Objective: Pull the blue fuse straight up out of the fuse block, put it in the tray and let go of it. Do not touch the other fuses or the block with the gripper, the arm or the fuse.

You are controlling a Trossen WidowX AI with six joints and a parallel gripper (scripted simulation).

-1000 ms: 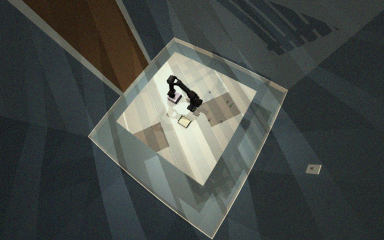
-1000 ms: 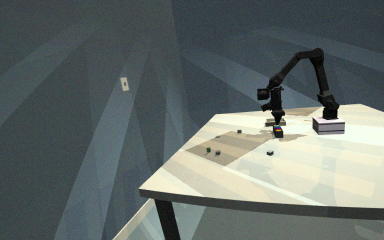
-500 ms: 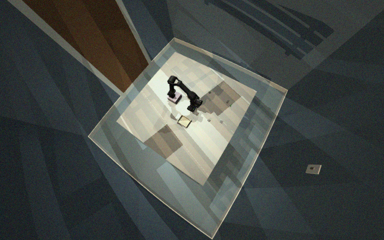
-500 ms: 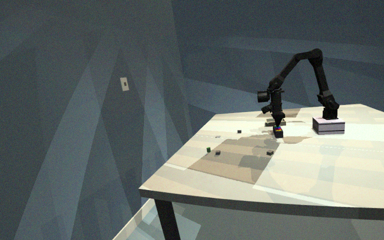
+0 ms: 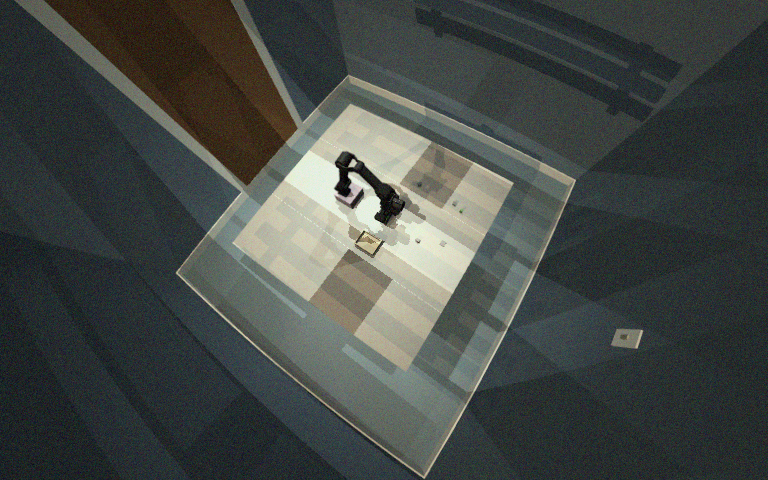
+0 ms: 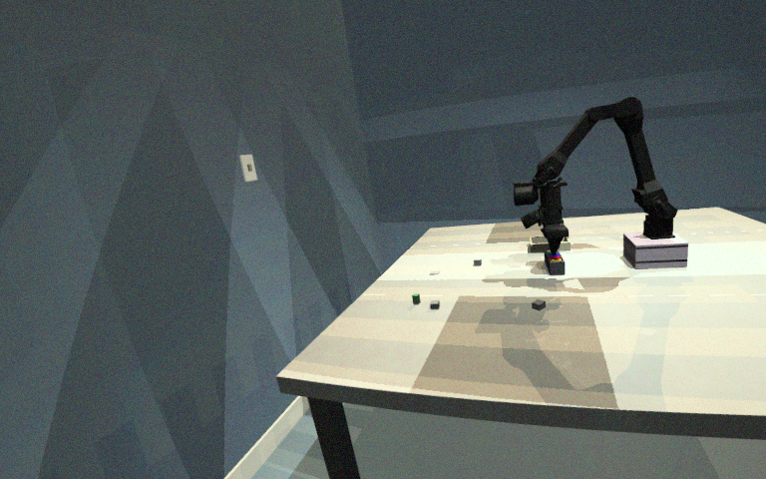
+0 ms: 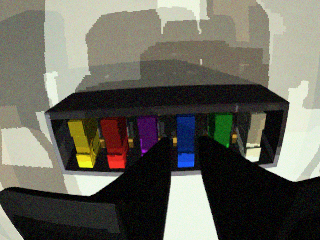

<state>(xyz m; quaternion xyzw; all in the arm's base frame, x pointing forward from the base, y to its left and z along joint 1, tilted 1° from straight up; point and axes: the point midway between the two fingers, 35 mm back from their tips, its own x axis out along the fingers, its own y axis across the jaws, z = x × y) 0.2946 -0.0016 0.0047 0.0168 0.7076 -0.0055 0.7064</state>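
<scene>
The blue fuse lies 20 mm below my gripper tip. From my gripper tip the other things lie so: tray 210 mm to the right, 40 mm below, 20 mm behind.
</scene>
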